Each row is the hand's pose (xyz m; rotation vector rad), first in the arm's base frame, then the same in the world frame.
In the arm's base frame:
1: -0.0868 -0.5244 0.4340 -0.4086 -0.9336 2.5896
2: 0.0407 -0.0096 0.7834 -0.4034 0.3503 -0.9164
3: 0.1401 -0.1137 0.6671 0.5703 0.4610 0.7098
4: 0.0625 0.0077 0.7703 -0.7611 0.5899 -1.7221
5: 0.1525 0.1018 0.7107 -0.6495 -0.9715 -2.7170
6: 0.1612 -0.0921 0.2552 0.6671 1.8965 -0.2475
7: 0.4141 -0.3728 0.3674 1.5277 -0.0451 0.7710
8: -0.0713 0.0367 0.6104 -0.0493 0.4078 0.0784
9: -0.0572 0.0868 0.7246 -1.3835 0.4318 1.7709
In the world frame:
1: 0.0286 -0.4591 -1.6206 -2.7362 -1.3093 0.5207
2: -0.3849 -0.0128 -1.4384 1.1994 -1.3433 -1.2907
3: -0.3350 -0.1773 -1.3699 0.0804 -1.8021 0.5049
4: -0.3885 -0.0127 -1.4079 1.6679 -0.4145 -1.7445
5: -0.4011 0.0055 -1.2664 -1.5816 0.0102 1.6590
6: -0.0130 -0.2691 -1.1281 1.0327 -0.3338 0.4550
7: -0.2175 -0.6026 -1.1766 0.3089 -2.1701 1.5663
8: -0.1852 0.0405 -1.3951 0.4132 -1.7350 -0.4481
9: -0.2919 0.1024 -1.4183 -1.6887 -0.6511 -0.5424

